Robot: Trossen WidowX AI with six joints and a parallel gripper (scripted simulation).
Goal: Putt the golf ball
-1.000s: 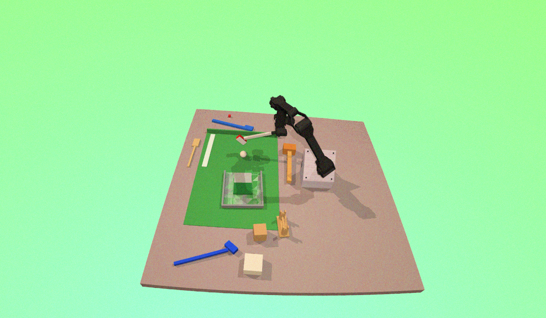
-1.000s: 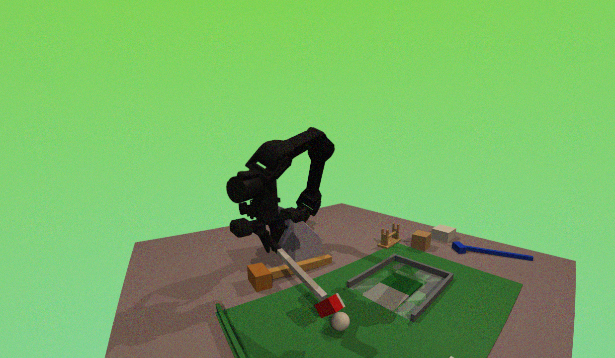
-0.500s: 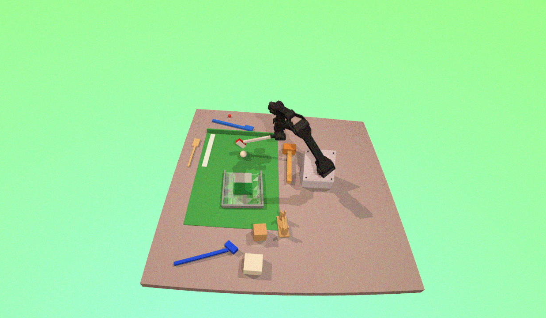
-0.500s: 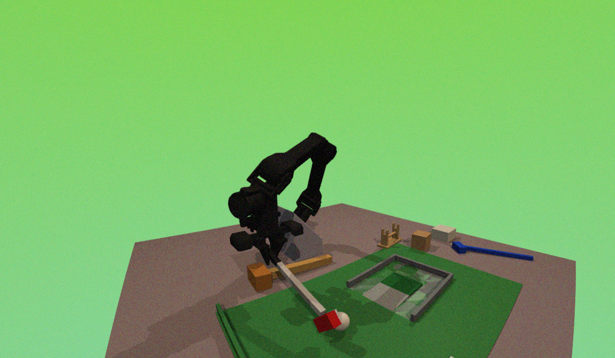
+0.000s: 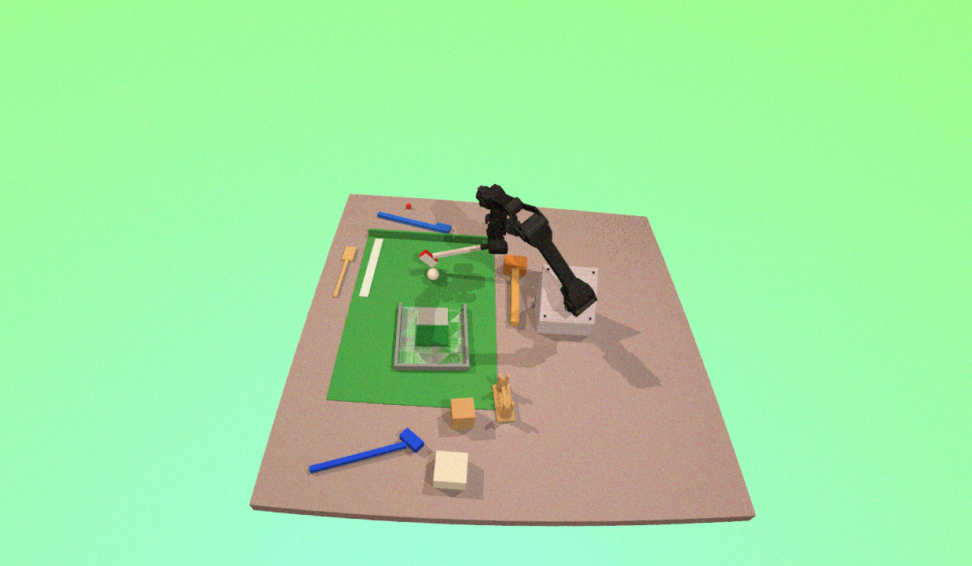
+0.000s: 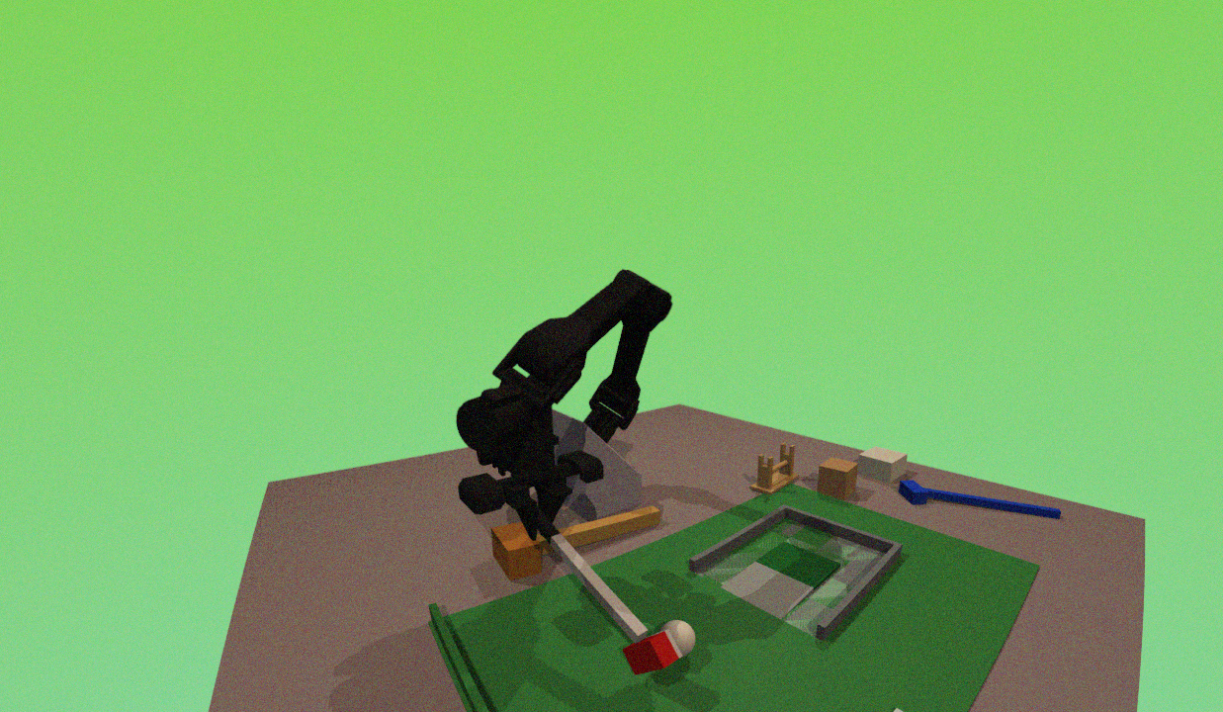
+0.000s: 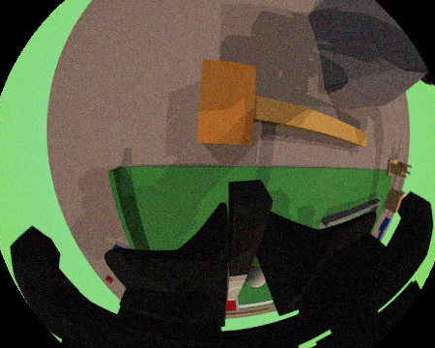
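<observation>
Now: the red putter 120 mm ahead of my gripper tip and 10 mm to the left of it. Also, from my gripper tip: white golf ball (210 mm ahead, 60 mm to the left, 60 mm below); white strip (430 mm ahead, 80 mm below); red cube (360 mm to the right, 320 mm ahead, 80 mm below).
</observation>
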